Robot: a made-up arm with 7 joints.
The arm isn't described. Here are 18 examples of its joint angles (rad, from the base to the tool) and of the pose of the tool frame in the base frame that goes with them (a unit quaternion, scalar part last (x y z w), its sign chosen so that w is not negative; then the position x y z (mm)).
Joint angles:
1: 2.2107 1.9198 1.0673 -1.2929 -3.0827 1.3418 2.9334
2: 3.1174 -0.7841 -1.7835 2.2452 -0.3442 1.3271 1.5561
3: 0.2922 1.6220 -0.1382 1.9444 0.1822 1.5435 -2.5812
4: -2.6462 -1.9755 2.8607 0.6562 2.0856 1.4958 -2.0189
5: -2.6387 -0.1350 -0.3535 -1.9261 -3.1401 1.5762 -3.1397
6: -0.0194 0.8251 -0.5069 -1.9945 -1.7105 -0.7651 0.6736
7: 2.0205 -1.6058 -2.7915 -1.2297 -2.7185 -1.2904 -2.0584
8: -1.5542 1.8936 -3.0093 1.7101 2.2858 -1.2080 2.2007
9: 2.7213 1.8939 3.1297 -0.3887 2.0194 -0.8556 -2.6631
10: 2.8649 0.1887 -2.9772 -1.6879 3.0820 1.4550 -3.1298
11: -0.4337 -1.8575 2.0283 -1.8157 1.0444 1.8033 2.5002
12: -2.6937 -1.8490 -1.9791 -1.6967 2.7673 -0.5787 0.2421
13: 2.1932 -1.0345 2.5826 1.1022 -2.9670 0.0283 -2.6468
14: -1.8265 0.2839 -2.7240 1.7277 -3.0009 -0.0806 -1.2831
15: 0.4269 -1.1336 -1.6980 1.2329 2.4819 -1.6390 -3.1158
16: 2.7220 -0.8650 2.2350 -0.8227 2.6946 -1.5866 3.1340
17: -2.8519 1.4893 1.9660 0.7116 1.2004 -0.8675 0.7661
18: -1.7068 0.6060 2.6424 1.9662 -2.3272 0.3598 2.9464
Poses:
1: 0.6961 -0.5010 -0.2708 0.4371 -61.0 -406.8 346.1
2: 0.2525 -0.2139 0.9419 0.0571 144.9 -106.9 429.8
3: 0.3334 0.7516 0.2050 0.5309 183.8 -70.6 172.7
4: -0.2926 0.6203 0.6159 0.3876 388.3 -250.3 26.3
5: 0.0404 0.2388 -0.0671 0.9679 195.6 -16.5 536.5
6: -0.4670 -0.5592 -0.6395 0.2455 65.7 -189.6 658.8
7: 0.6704 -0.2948 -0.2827 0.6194 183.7 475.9 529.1
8: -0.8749 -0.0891 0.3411 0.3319 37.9 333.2 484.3
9: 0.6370 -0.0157 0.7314 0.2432 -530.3 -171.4 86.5
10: 0.0941 -0.0090 -0.9940 0.0555 -249.2 -35.3 558.8
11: 0.1722 0.1054 0.6143 0.7628 -390.0 32.9 266.7
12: -0.1443 -0.7119 0.5279 0.4401 459.5 82.8 351.4
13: 0.4313 0.3412 -0.5717 0.6089 195.5 518.4 409.7
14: -0.1681 -0.6950 -0.6971 0.0534 -66.4 -183.6 715.9
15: 0.1395 -0.1795 -0.7108 0.6656 -246.3 322.4 443.4
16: 0.4736 0.6852 -0.5053 0.2256 354.4 104.0 772.3
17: 0.3581 -0.3361 0.8650 0.1029 -493.0 329.0 410.8
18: 0.5575 -0.5806 -0.5852 0.0988 157.9 -17.9 701.3
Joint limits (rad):
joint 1: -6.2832..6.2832
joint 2: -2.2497..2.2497
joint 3: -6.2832..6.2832
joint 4: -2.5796..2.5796
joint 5: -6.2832..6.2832
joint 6: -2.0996..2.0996
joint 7: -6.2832..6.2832
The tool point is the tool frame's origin. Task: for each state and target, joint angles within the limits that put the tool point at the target. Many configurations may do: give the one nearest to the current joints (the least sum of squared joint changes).
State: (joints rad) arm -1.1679 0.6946 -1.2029 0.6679 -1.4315 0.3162 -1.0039
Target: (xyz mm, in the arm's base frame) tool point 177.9 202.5 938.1
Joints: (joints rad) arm -0.8463 0.4224 -1.2011 0.0508 -1.4511 0.1180 -1.0039
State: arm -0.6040 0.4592 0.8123 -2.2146 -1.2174 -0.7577 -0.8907
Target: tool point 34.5 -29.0 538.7
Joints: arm -0.6624 0.8309 0.3635 -2.5713 -1.2016 -1.0453 -0.8907
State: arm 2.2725 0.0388 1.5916 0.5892 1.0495 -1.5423 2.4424
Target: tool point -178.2 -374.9 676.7
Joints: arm 1.7541 0.7248 1.3708 0.7687 1.1971 -1.8584 2.4424
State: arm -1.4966 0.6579 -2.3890 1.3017 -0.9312 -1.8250 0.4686
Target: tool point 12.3 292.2 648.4
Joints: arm -0.9885 0.9072 -2.4167 1.6416 -1.0432 -2.0996 0.4686
